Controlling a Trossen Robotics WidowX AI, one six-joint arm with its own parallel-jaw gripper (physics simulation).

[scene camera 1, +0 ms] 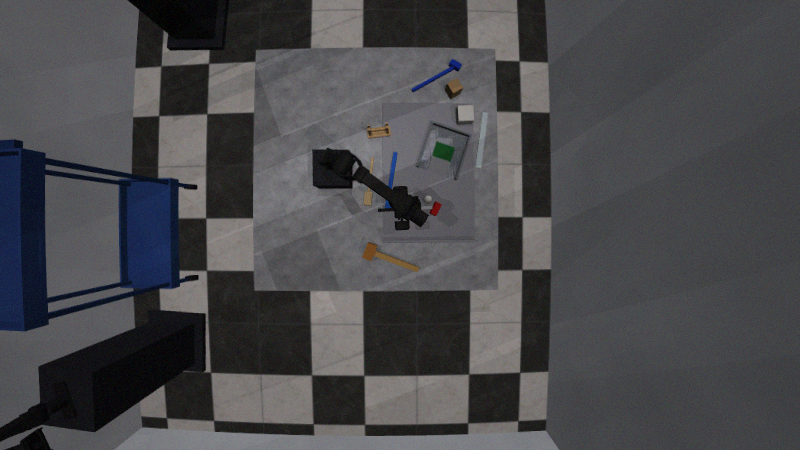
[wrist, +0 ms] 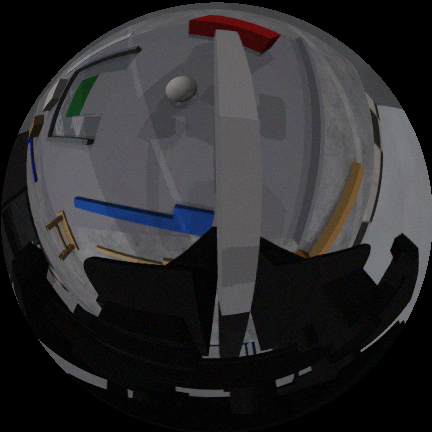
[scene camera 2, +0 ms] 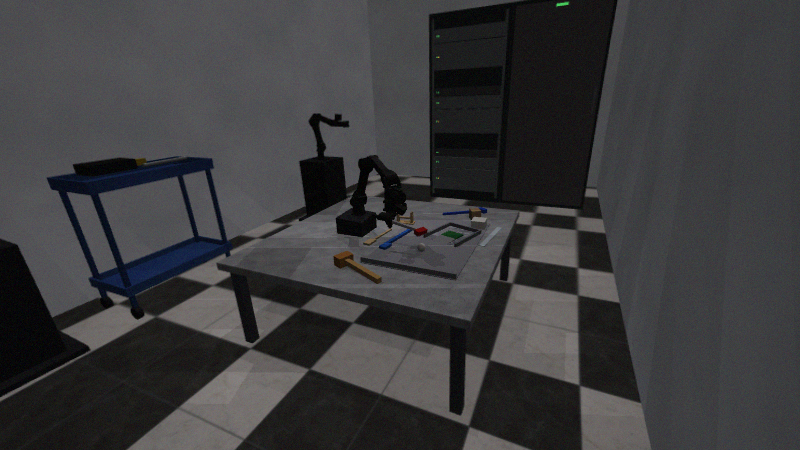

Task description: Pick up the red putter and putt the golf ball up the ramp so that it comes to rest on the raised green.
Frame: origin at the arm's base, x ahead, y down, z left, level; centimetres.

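Seen in the pictures: gripper, fingertip midpoint: [wrist: 225, 232] [scene camera 2: 390, 227]; arm's base, link origin: [scene camera 2: 358, 213].
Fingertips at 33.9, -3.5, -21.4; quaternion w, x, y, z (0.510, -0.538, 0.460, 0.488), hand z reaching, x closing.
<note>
Pixels of each thing's top centre, then the offset from my fingertips to it, as dx, dy, dz. "pt": a spot on its surface instead. Level surfaces: height alone.
- red putter, surface spot: [wrist: 227, 29] [scene camera 1: 432, 207] [scene camera 2: 418, 229] pt +15.2, -1.0, +1.5
- grey board, surface height: dy +13.0
- white golf ball, top centre: [wrist: 177, 82] [scene camera 1: 428, 199] [scene camera 2: 421, 243] +14.2, +8.8, +6.4
- blue stick with a head, top centre: [wrist: 122, 208] [scene camera 1: 392, 180] [scene camera 2: 398, 237] -4.2, +11.6, +15.3
- tan stick, surface spot: [scene camera 1: 367, 198] pt -17.0, +12.3, +5.7
- small wooden rack, top centre: [wrist: 52, 244] [scene camera 1: 377, 126] [scene camera 2: 404, 211] -12.7, +5.7, +40.8
- wooden mallet, top centre: [wrist: 345, 229] [scene camera 2: 358, 262] [scene camera 1: 391, 260] -3.1, +8.1, -25.3
- blue mallet, top centre: [scene camera 1: 436, 74] [scene camera 2: 464, 209] +15.9, +10.8, +72.2
- brown cube, top centre: [scene camera 1: 455, 85] [scene camera 2: 475, 209] +25.2, +7.3, +64.6
- white block, top centre: [scene camera 1: 465, 113] [scene camera 2: 479, 219] +31.5, +8.5, +51.2
- pale strip, top centre: [scene camera 2: 491, 235] [scene camera 1: 481, 139] +41.8, +13.0, +39.5
My gripper [scene camera 2: 391, 221] [wrist: 225, 232] is shut on the grey shaft of the red putter [scene camera 1: 435, 208] [scene camera 2: 420, 230] [wrist: 227, 29]. The putter's red head is raised above the grey board [scene camera 1: 405, 120] [scene camera 2: 441, 266]. In the wrist view the shaft runs up from the fingers to the head. The white golf ball [scene camera 1: 427, 198] [scene camera 2: 421, 247] [wrist: 181, 89] sits on the board, left of the shaft in the wrist view and close to the head in the overhead view. The green [scene camera 1: 443, 151] [scene camera 2: 452, 234] [wrist: 83, 96] lies inside a dark-walled frame with a pale ramp at its open side. The arm hides the fingertips overhead.
A blue stick with a head [scene camera 1: 393, 167] [scene camera 2: 397, 238] [wrist: 125, 212] lies partly below the arm. A tan stick [scene camera 1: 367, 198], small wooden rack [scene camera 1: 378, 134], wooden mallet [scene camera 1: 397, 261] [scene camera 2: 363, 269], blue mallet [scene camera 1: 433, 78], brown cube [scene camera 1: 453, 88], white block [scene camera 1: 464, 113] and pale strip [scene camera 1: 481, 139] lie around.
</note>
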